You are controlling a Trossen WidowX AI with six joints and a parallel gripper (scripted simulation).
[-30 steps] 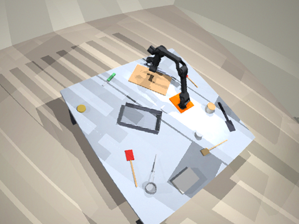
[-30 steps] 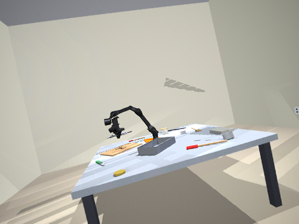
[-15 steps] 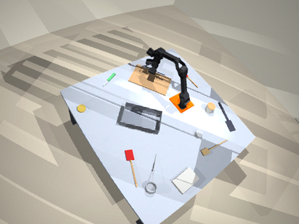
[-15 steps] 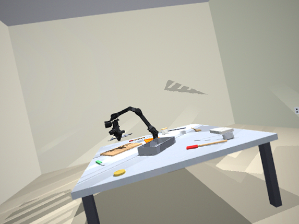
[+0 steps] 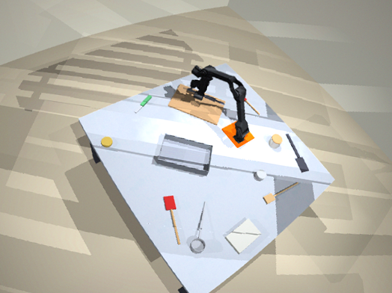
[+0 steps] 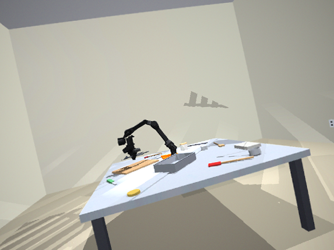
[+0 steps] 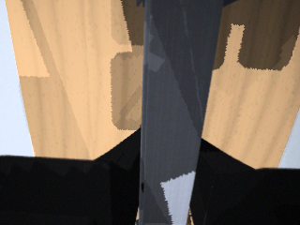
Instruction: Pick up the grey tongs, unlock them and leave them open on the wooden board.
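Right now the wooden board is 60 mm below my gripper tip. Round my gripper tip: cork-topped cylinder (270 mm behind, 540 mm to the left, 30 mm below); then roasting tin (330 mm ahead, 310 mm to the left, 40 mm below); then black spatula (380 mm behind, 710 mm to the left, 60 mm below).
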